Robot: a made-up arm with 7 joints. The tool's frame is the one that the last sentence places.
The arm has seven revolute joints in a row. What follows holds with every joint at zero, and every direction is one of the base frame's. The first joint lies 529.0 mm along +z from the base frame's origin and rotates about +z. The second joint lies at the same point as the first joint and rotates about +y. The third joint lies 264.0 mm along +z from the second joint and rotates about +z. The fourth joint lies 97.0 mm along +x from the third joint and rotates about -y. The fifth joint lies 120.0 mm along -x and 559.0 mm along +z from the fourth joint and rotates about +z. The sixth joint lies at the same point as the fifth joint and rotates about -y. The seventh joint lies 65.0 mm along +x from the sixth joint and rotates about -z. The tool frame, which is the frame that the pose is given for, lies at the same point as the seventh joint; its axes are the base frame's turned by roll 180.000, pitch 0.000 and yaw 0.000 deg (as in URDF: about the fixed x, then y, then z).
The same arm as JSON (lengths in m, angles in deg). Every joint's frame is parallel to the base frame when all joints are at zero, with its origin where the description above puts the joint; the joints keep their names.
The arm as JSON. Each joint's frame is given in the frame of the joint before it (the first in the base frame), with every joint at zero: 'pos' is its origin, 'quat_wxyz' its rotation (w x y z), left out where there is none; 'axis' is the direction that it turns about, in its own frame. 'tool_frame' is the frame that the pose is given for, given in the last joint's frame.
{
  "length_unit": "m",
  "angle_unit": "deg",
  "joints": [
    {
      "joint": "joint 1",
      "pos": [
        0.0,
        0.0,
        0.529
      ],
      "axis": [
        0.0,
        0.0,
        1.0
      ]
    },
    {
      "joint": "joint 2",
      "pos": [
        0.0,
        0.0,
        0.0
      ],
      "axis": [
        0.0,
        1.0,
        0.0
      ]
    },
    {
      "joint": "joint 3",
      "pos": [
        0.0,
        0.0,
        0.264
      ],
      "axis": [
        0.0,
        0.0,
        1.0
      ]
    },
    {
      "joint": "joint 4",
      "pos": [
        0.097,
        0.0,
        0.0
      ],
      "axis": [
        0.0,
        -1.0,
        0.0
      ]
    },
    {
      "joint": "joint 5",
      "pos": [
        -0.12,
        0.0,
        0.559
      ],
      "axis": [
        0.0,
        0.0,
        1.0
      ]
    },
    {
      "joint": "joint 6",
      "pos": [
        0.0,
        0.0,
        0.0
      ],
      "axis": [
        0.0,
        -1.0,
        0.0
      ]
    },
    {
      "joint": "joint 7",
      "pos": [
        0.065,
        0.0,
        0.0
      ],
      "axis": [
        0.0,
        0.0,
        -1.0
      ]
    }
  ],
  "tool_frame": {
    "pos": [
      0.0,
      0.0,
      0.0
    ],
    "quat_wxyz": [
      0.0,
      1.0,
      0.0,
      0.0
    ]
  }
}

